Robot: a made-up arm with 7 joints. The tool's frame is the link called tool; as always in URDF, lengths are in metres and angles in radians. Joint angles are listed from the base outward.
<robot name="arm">
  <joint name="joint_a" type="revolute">
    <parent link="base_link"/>
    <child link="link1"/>
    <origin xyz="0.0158 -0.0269 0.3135" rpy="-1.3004 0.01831 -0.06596"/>
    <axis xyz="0 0 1"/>
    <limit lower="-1" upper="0.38"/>
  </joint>
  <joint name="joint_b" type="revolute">
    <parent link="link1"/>
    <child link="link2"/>
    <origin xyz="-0.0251 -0.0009 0.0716" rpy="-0.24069 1.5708 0"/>
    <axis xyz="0 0 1"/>
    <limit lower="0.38" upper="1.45"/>
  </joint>
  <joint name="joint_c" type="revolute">
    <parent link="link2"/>
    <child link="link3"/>
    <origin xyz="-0.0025 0.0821 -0.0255" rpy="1.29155 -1.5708 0"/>
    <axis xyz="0 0 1"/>
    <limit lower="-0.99" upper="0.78"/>
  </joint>
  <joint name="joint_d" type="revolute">
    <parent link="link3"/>
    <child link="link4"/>
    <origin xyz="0.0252 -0.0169 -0.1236" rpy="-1.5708 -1.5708 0"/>
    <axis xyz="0 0 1"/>
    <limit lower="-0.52" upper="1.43"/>
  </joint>
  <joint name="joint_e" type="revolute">
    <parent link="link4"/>
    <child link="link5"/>
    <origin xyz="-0.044 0.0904 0.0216" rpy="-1.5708 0 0"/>
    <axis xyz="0 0 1"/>
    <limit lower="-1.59" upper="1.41"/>
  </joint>
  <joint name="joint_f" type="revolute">
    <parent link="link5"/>
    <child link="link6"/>
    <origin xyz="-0.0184 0.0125 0.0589" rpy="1.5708 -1.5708 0"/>
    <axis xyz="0 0 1"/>
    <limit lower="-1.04" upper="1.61"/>
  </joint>
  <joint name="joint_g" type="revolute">
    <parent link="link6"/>
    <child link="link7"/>
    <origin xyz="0.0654 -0.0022 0.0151" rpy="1.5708 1.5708 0"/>
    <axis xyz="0 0 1"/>
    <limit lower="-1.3" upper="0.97"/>
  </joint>
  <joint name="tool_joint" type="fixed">
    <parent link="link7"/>
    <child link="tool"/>
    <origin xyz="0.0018 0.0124 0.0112" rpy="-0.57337 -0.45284 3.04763"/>
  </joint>
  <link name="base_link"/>
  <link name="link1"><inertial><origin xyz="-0.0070 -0.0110 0.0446"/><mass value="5.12"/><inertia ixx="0.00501" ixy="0" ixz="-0.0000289" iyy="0.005" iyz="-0.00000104" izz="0.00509"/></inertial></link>
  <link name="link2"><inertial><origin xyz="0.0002 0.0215 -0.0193"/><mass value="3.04"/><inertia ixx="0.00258" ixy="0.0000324" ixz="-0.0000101" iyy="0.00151" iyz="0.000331" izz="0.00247"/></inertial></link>
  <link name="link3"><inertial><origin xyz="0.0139 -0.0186 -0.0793"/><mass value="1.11"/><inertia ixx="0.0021" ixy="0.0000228" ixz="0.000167" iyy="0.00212" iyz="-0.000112" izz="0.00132"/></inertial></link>
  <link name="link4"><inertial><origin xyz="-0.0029 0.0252 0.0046"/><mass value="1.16"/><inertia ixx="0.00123" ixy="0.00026" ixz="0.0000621" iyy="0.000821" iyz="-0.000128" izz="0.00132"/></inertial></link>
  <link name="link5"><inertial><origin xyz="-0.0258 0.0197 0.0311"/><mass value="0.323"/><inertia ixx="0.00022" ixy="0" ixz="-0.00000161" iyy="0.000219" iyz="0.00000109" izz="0.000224"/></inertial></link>
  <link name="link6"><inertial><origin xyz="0.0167 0.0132 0.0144"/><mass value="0.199"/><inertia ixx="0.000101" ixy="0" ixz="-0.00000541" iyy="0.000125" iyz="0" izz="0.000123"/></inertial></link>
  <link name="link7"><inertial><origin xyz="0.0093 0.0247 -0.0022"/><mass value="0.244"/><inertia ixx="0.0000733" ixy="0" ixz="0" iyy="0.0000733" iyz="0" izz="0.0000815"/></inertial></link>
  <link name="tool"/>
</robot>
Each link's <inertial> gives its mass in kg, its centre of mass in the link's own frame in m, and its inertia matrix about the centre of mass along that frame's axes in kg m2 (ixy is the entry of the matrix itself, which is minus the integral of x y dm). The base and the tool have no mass. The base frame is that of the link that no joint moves.
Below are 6 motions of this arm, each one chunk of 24 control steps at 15 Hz.
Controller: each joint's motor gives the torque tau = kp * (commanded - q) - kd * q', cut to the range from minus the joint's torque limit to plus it. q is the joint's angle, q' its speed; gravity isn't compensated. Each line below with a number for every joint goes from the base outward.
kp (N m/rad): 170 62 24 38 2.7 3.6 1
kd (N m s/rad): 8.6 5.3 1.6 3 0.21 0.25 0.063
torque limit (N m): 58 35 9.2 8.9 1.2 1.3 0.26
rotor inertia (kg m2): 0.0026 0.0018 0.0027 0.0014 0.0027 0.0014 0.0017
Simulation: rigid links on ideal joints. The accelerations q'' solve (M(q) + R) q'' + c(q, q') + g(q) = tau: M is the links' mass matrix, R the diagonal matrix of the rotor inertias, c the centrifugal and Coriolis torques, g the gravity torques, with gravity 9.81 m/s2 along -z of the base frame. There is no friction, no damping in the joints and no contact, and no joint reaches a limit. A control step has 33 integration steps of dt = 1/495 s. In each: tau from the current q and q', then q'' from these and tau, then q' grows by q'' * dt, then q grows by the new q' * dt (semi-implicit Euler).
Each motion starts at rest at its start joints. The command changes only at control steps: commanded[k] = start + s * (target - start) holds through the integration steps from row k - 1 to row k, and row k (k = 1, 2, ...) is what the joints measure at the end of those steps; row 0 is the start. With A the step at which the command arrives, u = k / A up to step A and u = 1 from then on. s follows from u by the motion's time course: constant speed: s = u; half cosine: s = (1 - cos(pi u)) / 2; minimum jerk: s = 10 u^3 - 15 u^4 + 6 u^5; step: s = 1 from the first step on.
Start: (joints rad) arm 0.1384 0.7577 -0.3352 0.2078 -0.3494 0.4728 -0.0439
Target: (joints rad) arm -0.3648 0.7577 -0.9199 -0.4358 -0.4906 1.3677 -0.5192
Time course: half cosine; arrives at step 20
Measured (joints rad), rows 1 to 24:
1: 0.1202 0.7290 -0.3467 0.2148 -0.3366 0.4889 -0.0318
2: 0.1075 0.7029 -0.3688 0.2072 -0.3538 0.4986 -0.0382
3: 0.0943 0.6920 -0.3891 0.1940 -0.3668 0.5217 -0.0576
4: 0.0757 0.6904 -0.4086 0.1743 -0.3685 0.5539 -0.0731
5: 0.0518 0.6917 -0.4323 0.1478 -0.3677 0.5935 -0.0891
6: 0.0235 0.6930 -0.4625 0.1150 -0.3699 0.6407 -0.1110
7: -0.0083 0.6937 -0.4986 0.0769 -0.3757 0.6950 -0.1387
8: -0.0430 0.6942 -0.5391 0.0346 -0.3834 0.7550 -0.1701
9: -0.0799 0.6948 -0.5825 -0.0109 -0.3916 0.8193 -0.2033
10: -0.1180 0.6957 -0.6275 -0.0585 -0.3998 0.8862 -0.2375
11: -0.1563 0.6967 -0.6732 -0.1069 -0.4081 0.9542 -0.2721
12: -0.1940 0.6979 -0.7185 -0.1550 -0.4163 1.0216 -0.3063
13: -0.2301 0.6991 -0.7622 -0.2016 -0.4245 1.0867 -0.3394
14: -0.2637 0.7003 -0.8034 -0.2457 -0.4323 1.1480 -0.3704
15: -0.2940 0.7015 -0.8409 -0.2860 -0.4396 1.2037 -0.3986
16: -0.3202 0.7026 -0.8739 -0.3216 -0.4461 1.2527 -0.4233
17: -0.3418 0.7037 -0.9014 -0.3515 -0.4515 1.2936 -0.4436
18: -0.3581 0.7046 -0.9229 -0.3751 -0.4557 1.3254 -0.4592
19: -0.3689 0.7054 -0.9377 -0.3917 -0.4585 1.3473 -0.4696
20: -0.3737 0.7059 -0.9455 -0.4009 -0.4598 1.3588 -0.4745
21: -0.3747 0.7065 -0.9485 -0.4046 -0.4597 1.3632 -0.4752
22: -0.3749 0.7069 -0.9497 -0.4059 -0.4591 1.3652 -0.4745
23: -0.3749 0.7072 -0.9500 -0.4065 -0.4585 1.3658 -0.4739
24: -0.3750 0.7073 -0.9500 -0.4067 -0.4581 1.3660 -0.4737

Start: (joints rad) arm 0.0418 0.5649 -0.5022 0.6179 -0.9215 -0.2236 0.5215
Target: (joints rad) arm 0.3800 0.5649 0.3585 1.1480 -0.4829 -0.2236 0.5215
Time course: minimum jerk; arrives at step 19
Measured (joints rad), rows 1 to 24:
1: 0.0263 0.5423 -0.5049 0.6253 -0.9082 -0.2008 0.5328
2: 0.0217 0.5198 -0.5065 0.6251 -0.9081 -0.1912 0.5213
3: 0.0272 0.5104 -0.4970 0.6325 -0.9034 -0.1859 0.5120
4: 0.0380 0.5087 -0.4725 0.6474 -0.8907 -0.1847 0.5133
5: 0.0534 0.5092 -0.4341 0.6694 -0.8721 -0.1858 0.5161
6: 0.0738 0.5094 -0.3833 0.6986 -0.8480 -0.1870 0.5162
7: 0.0988 0.5090 -0.3213 0.7346 -0.8188 -0.1877 0.5142
8: 0.1274 0.5084 -0.2497 0.7766 -0.7851 -0.1882 0.5117
9: 0.1585 0.5077 -0.1711 0.8230 -0.7479 -0.1887 0.5091
10: 0.1907 0.5070 -0.0888 0.8719 -0.7089 -0.1893 0.5065
11: 0.2226 0.5063 -0.0063 0.9213 -0.6697 -0.1901 0.5039
12: 0.2528 0.5056 0.0727 0.9690 -0.6321 -0.1909 0.5012
13: 0.2800 0.5049 0.1449 1.0129 -0.5977 -0.1917 0.4985
14: 0.3030 0.5042 0.2075 1.0513 -0.5679 -0.1926 0.4959
15: 0.3212 0.5035 0.2583 1.0829 -0.5437 -0.1936 0.4935
16: 0.3341 0.5029 0.2962 1.1066 -0.5258 -0.1946 0.4912
17: 0.3420 0.5023 0.3212 1.1226 -0.5141 -0.1956 0.4892
18: 0.3456 0.5019 0.3348 1.1315 -0.5079 -0.1967 0.4872
19: 0.3463 0.5015 0.3404 1.1351 -0.5058 -0.1979 0.4853
20: 0.3460 0.5012 0.3423 1.1362 -0.5057 -0.1991 0.4834
21: 0.3458 0.5011 0.3430 1.1365 -0.5059 -0.1998 0.4823
22: 0.3458 0.5010 0.3432 1.1366 -0.5059 -0.2000 0.4821
23: 0.3458 0.5010 0.3433 1.1367 -0.5059 -0.2001 0.4821
24: 0.3458 0.5010 0.3433 1.1368 -0.5059 -0.2001 0.4822

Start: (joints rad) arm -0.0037 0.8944 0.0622 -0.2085 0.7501 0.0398 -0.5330
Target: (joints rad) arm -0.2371 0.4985 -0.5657 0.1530 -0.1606 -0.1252 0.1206
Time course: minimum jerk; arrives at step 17
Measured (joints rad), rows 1 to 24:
1: -0.0145 0.8594 0.0369 -0.1946 0.7306 0.0486 -0.5410
2: -0.0177 0.8253 -0.0028 -0.1837 0.6845 0.0408 -0.5568
3: -0.0232 0.8054 -0.0268 -0.1733 0.6510 0.0361 -0.5540
4: -0.0335 0.7911 -0.0460 -0.1594 0.6230 0.0350 -0.5257
5: -0.0480 0.7732 -0.0745 -0.1395 0.5829 0.0321 -0.4822
6: -0.0664 0.7480 -0.1170 -0.1132 0.5241 0.0256 -0.4300
7: -0.0880 0.7159 -0.1713 -0.0812 0.4489 0.0166 -0.3703
8: -0.1120 0.6790 -0.2331 -0.0450 0.3631 0.0061 -0.3037
9: -0.1370 0.6398 -0.2982 -0.0067 0.2723 -0.0050 -0.2325
10: -0.1618 0.6007 -0.3628 0.0318 0.1816 -0.0164 -0.1603
11: -0.1850 0.5636 -0.4237 0.0684 0.0957 -0.0277 -0.0912
12: -0.2053 0.5306 -0.4776 0.1013 0.0188 -0.0384 -0.0293
13: -0.2219 0.5030 -0.5222 0.1290 -0.0454 -0.0477 0.0224
14: -0.2341 0.4821 -0.5556 0.1505 -0.0944 -0.0550 0.0618
15: -0.2419 0.4681 -0.5776 0.1654 -0.1273 -0.0601 0.0882
16: -0.2458 0.4605 -0.5889 0.1743 -0.1453 -0.0629 0.1028
17: -0.2471 0.4578 -0.5926 0.1786 -0.1519 -0.0639 0.1089
18: -0.2474 0.4576 -0.5928 0.1806 -0.1529 -0.0641 0.1113
19: -0.2476 0.4580 -0.5923 0.1815 -0.1526 -0.0642 0.1124
20: -0.2476 0.4583 -0.5921 0.1819 -0.1523 -0.0643 0.1127
21: -0.2476 0.4583 -0.5921 0.1820 -0.1523 -0.0644 0.1127
22: -0.2476 0.4582 -0.5921 0.1821 -0.1524 -0.0645 0.1125
23: -0.2476 0.4582 -0.5922 0.1821 -0.1524 -0.0645 0.1124
24: -0.2476 0.4582 -0.5922 0.1821 -0.1524 -0.0645 0.1124

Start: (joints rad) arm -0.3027 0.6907 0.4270 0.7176 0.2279 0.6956 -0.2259
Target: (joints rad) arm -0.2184 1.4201 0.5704 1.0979 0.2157 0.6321 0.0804
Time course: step
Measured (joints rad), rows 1 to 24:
1: -0.2566 0.9346 0.4445 0.9566 -0.0619 0.6577 -0.1658
2: -0.2286 1.1730 0.5210 1.0570 0.1244 0.6784 0.0358
3: -0.2280 1.2901 0.5473 1.0830 0.2290 0.6502 0.1337
4: -0.2305 1.3184 0.5491 1.0968 0.2111 0.6392 0.1078
5: -0.2322 1.3106 0.5449 1.1083 0.1607 0.6445 0.0568
6: -0.2331 1.2989 0.5417 1.1153 0.1257 0.6513 0.0292
7: -0.2334 1.2934 0.5405 1.1183 0.1130 0.6542 0.0245
8: -0.2334 1.2928 0.5405 1.1190 0.1126 0.6541 0.0283
9: -0.2333 1.2938 0.5408 1.1189 0.1153 0.6533 0.0321
10: -0.2333 1.2947 0.5410 1.1187 0.1172 0.6526 0.0337
11: -0.2333 1.2951 0.5411 1.1186 0.1178 0.6524 0.0338
12: -0.2333 1.2951 0.5411 1.1186 0.1177 0.6524 0.0334
13: -0.2333 1.2950 0.5410 1.1187 0.1175 0.6524 0.0332
14: -0.2333 1.2950 0.5410 1.1187 0.1174 0.6525 0.0331
15: -0.2333 1.2949 0.5410 1.1187 0.1173 0.6525 0.0331
16: -0.2333 1.2949 0.5410 1.1187 0.1173 0.6525 0.0331
17: -0.2333 1.2950 0.5410 1.1187 0.1173 0.6525 0.0332
18: -0.2333 1.2950 0.5410 1.1187 0.1174 0.6525 0.0332
19: -0.2333 1.2950 0.5410 1.1187 0.1174 0.6525 0.0332
20: -0.2333 1.2950 0.5410 1.1187 0.1174 0.6525 0.0332
21: -0.2333 1.2950 0.5410 1.1187 0.1174 0.6525 0.0332
22: -0.2333 1.2950 0.5410 1.1187 0.1174 0.6525 0.0332
23: -0.2333 1.2950 0.5410 1.1187 0.1174 0.6525 0.0332
24: -0.2333 1.2950 0.5410 1.1187 0.1174 0.6525 0.0332

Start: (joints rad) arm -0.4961 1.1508 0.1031 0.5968 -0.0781 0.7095 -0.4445
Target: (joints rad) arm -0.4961 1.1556 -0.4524 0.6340 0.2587 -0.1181 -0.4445
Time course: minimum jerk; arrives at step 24
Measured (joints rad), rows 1 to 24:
1: -0.4999 1.1103 0.0814 0.6070 -0.0808 0.7200 -0.4367
2: -0.4993 1.0643 0.0512 0.6142 -0.1338 0.7304 -0.4517
3: -0.4990 1.0424 0.0353 0.6167 -0.1622 0.7281 -0.4661
4: -0.4992 1.0386 0.0272 0.6176 -0.1567 0.7152 -0.4642
5: -0.4993 1.0415 0.0174 0.6184 -0.1382 0.6942 -0.4572
6: -0.4994 1.0445 0.0011 0.6193 -0.1201 0.6655 -0.4538
7: -0.4994 1.0458 -0.0223 0.6204 -0.1042 0.6291 -0.4544
8: -0.4994 1.0462 -0.0517 0.6216 -0.0881 0.5850 -0.4566
9: -0.4994 1.0463 -0.0859 0.6229 -0.0696 0.5338 -0.4587
10: -0.4994 1.0466 -0.1237 0.6244 -0.0480 0.4768 -0.4604
11: -0.4994 1.0472 -0.1643 0.6259 -0.0239 0.4151 -0.4617
12: -0.4994 1.0478 -0.2066 0.6275 0.0019 0.3506 -0.4629
13: -0.4995 1.0485 -0.2494 0.6291 0.0288 0.2849 -0.4640
14: -0.4995 1.0492 -0.2916 0.6306 0.0559 0.2199 -0.4648
15: -0.4996 1.0498 -0.3321 0.6321 0.0825 0.1573 -0.4653
16: -0.4997 1.0505 -0.3697 0.6334 0.1079 0.0990 -0.4655
17: -0.4998 1.0511 -0.4035 0.6347 0.1313 0.0464 -0.4655
18: -0.4998 1.0517 -0.4328 0.6357 0.1520 0.0008 -0.4652
19: -0.4999 1.0522 -0.4569 0.6366 0.1695 -0.0369 -0.4648
20: -0.5000 1.0527 -0.4756 0.6373 0.1836 -0.0664 -0.4644
21: -0.5001 1.0531 -0.4890 0.6377 0.1941 -0.0876 -0.4639
22: -0.5002 1.0534 -0.4975 0.6380 0.2011 -0.1012 -0.4635
23: -0.5003 1.0537 -0.5020 0.6382 0.2052 -0.1085 -0.4631
24: -0.5004 1.0540 -0.5036 0.6382 0.2072 -0.1114 -0.4627

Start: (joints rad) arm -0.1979 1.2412 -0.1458 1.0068 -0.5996 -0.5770 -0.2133
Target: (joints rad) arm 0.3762 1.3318 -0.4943 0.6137 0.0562 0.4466 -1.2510
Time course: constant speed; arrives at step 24
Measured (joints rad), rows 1 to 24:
1: -0.1908 1.1997 -0.1695 0.9963 -0.5865 -0.5365 -0.2341
2: -0.1713 1.1537 -0.2035 0.9800 -0.5651 -0.4759 -0.3038
3: -0.1484 1.1357 -0.2249 0.9637 -0.5415 -0.4275 -0.3636
4: -0.1251 1.1361 -0.2380 0.9474 -0.5178 -0.3884 -0.4010
5: -0.1017 1.1423 -0.2495 0.9307 -0.4937 -0.3512 -0.4332
6: -0.0783 1.1483 -0.2621 0.9137 -0.4699 -0.3133 -0.4692
7: -0.0549 1.1531 -0.2755 0.8963 -0.4465 -0.2748 -0.5082
8: -0.0315 1.1573 -0.2893 0.8789 -0.4234 -0.2360 -0.5479
9: -0.0081 1.1614 -0.3031 0.8614 -0.4003 -0.1973 -0.5872
10: 0.0154 1.1656 -0.3168 0.8439 -0.3771 -0.1587 -0.6262
11: 0.0388 1.1699 -0.3304 0.8264 -0.3537 -0.1201 -0.6651
12: 0.0623 1.1743 -0.3438 0.8090 -0.3300 -0.0815 -0.7040
13: 0.0857 1.1788 -0.3572 0.7916 -0.3061 -0.0429 -0.7431
14: 0.1092 1.1833 -0.3706 0.7742 -0.2819 -0.0043 -0.7823
15: 0.1327 1.1878 -0.3839 0.7569 -0.2574 0.0345 -0.8217
16: 0.1562 1.1924 -0.3971 0.7396 -0.2326 0.0733 -0.8613
17: 0.1798 1.1970 -0.4103 0.7223 -0.2074 0.1122 -0.9012
18: 0.2033 1.2017 -0.4235 0.7050 -0.1819 0.1512 -0.9413
19: 0.2269 1.2065 -0.4366 0.6878 -0.1559 0.1905 -0.9818
20: 0.2505 1.2113 -0.4497 0.6706 -0.1295 0.2298 -1.0227
21: 0.2740 1.2161 -0.4627 0.6535 -0.1027 0.2694 -1.0639
22: 0.2977 1.2210 -0.4757 0.6364 -0.0754 0.3092 -1.1056
23: 0.3213 1.2259 -0.4887 0.6193 -0.0476 0.3492 -1.1476
24: 0.3450 1.2309 -0.5016 0.6023 -0.0194 0.3894 -1.1901

